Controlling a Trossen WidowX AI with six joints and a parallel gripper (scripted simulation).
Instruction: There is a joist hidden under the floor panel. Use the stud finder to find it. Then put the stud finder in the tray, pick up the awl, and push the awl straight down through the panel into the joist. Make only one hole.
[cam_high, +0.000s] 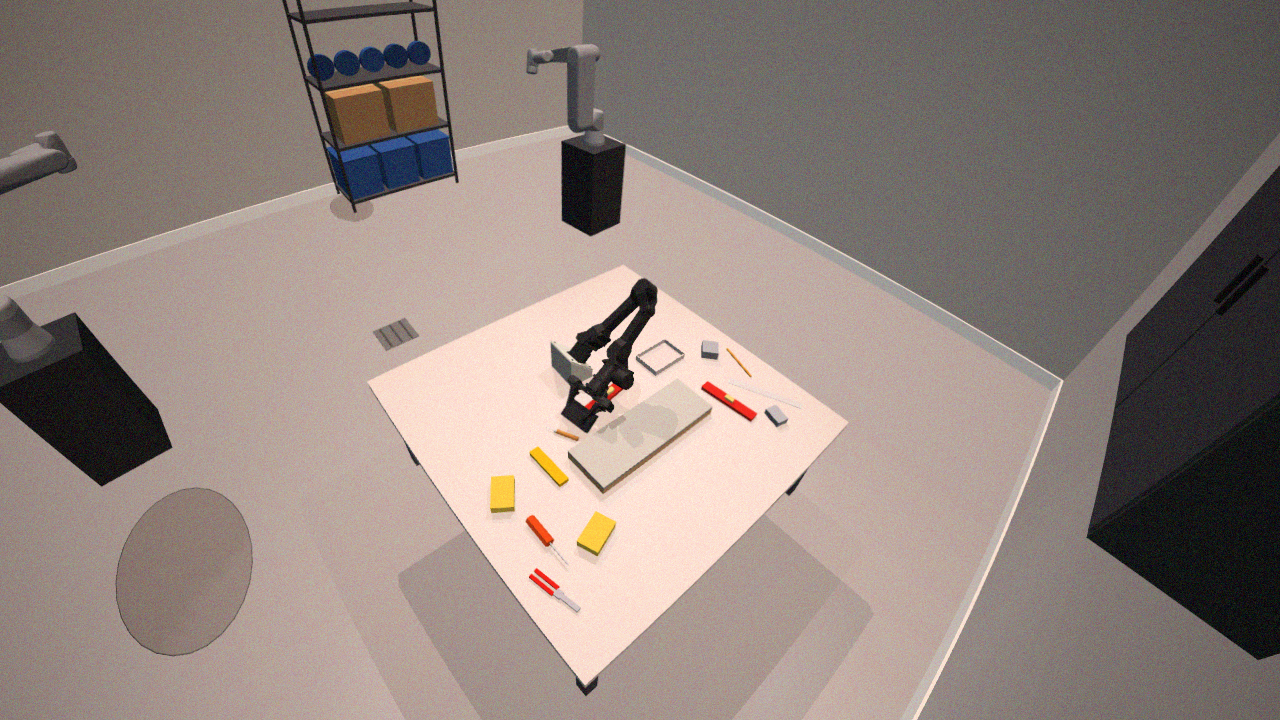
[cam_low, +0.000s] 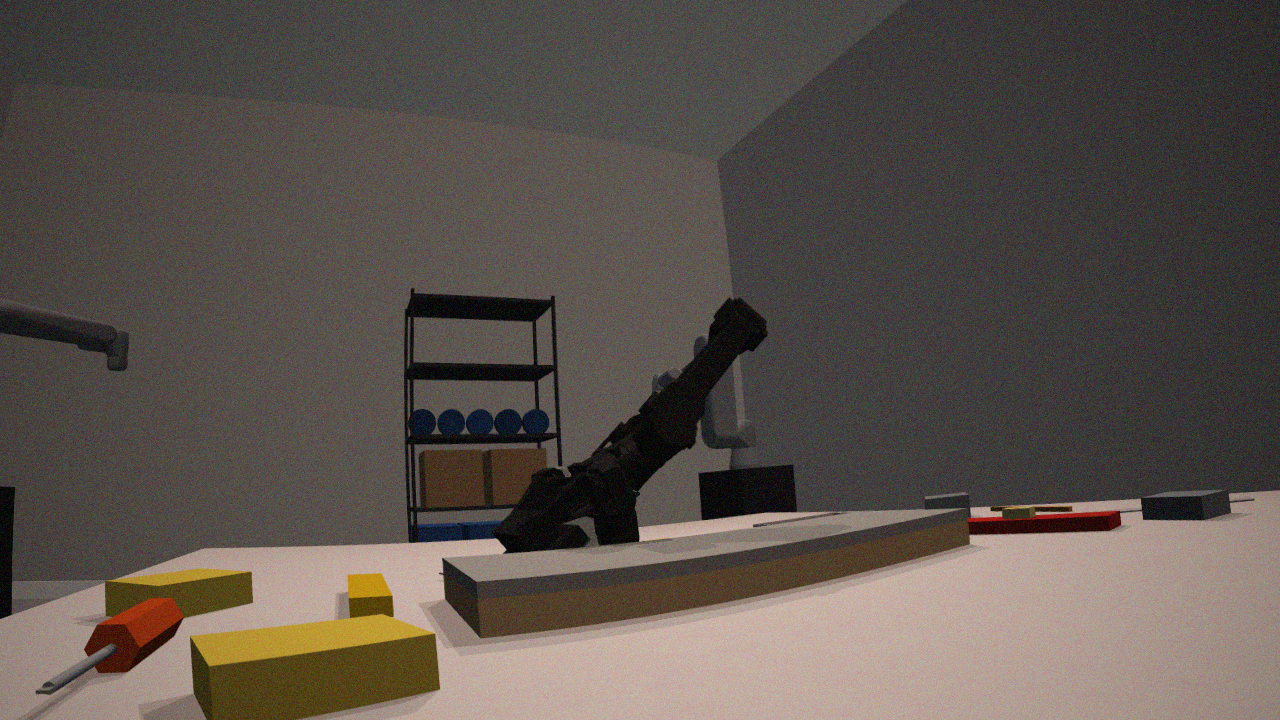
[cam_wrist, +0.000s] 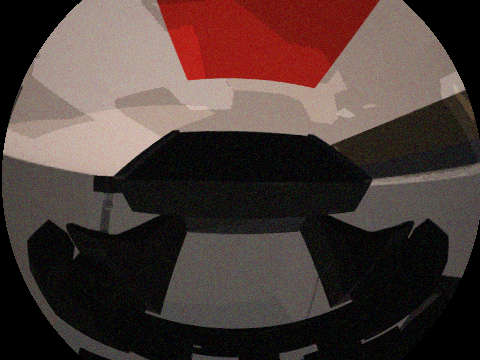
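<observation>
The stud finder is 10 mm ahead of my gripper tip and 10 mm below it. Round my gripper tip: grey tray (470 mm to the left, 50 mm below); then awl (10 mm behind, 70 mm to the right, 50 mm below); then pencil (240 mm ahead, 690 mm to the left, 60 mm below).
</observation>
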